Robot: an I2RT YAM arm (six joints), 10 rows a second.
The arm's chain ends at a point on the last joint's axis. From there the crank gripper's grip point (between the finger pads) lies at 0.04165 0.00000 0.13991 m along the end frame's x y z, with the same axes.
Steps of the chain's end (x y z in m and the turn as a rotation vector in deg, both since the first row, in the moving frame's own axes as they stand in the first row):
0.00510 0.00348 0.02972 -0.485 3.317 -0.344
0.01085 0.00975 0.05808 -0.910 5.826 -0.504
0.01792 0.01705 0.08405 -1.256 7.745 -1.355
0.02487 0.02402 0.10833 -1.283 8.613 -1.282
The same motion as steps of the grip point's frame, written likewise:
0.01313 0.00438 0.02707 -0.485 3.317 -0.344
0.02484 0.01151 0.05312 -0.910 5.826 -0.504
0.03642 0.01884 0.07714 -1.256 7.745 -1.355
0.04537 0.02591 0.10049 -1.283 8.613 -1.282

